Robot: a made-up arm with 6 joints.
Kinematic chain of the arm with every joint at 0, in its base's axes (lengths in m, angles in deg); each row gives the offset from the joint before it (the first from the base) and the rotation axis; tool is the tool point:
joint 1: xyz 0 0 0.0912 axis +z
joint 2: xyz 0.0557 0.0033 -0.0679 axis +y
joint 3: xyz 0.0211 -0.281 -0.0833 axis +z
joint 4: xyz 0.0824 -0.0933 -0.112 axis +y
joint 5: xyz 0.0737 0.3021 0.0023 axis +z
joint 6: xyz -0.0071 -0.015 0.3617 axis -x
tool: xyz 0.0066 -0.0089 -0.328
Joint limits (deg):
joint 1: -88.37..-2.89
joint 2: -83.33..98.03
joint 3: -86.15..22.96
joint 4: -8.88..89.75
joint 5: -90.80..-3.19
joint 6: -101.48..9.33
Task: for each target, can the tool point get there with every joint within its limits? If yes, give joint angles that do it. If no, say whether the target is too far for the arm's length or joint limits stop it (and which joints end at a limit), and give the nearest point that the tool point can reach.
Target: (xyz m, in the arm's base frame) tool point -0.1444 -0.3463 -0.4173
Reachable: yes | joints -36.97 61.49 -64.07 17.98 -37.60 -26.70
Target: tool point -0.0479 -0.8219 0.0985
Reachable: yes | joints -63.46 -17.16 -56.66 37.37 -36.37 -77.67
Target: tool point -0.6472 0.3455 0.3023
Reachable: no: joint limits stop it (at a limit: joint 1, joint 2, joint 3, joint 4, joint 5, joint 6) | nearest point -0.6630 0.1735 0.3062 | short by 0.173 m
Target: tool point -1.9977 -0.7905 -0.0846
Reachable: no: too far | nearest point -0.8867 -0.5015 -0.0436 | short by 1.149 m
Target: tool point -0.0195 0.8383 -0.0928
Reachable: no: joint limits stop it (at a limit: joint 2, joint 3, joint 4) | nearest point -0.0132 0.5689 -0.1848 | short by 0.285 m
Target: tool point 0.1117 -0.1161 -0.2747
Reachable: yes | joints -23.14 35.57 -2.89 16.07 -72.54 -14.04
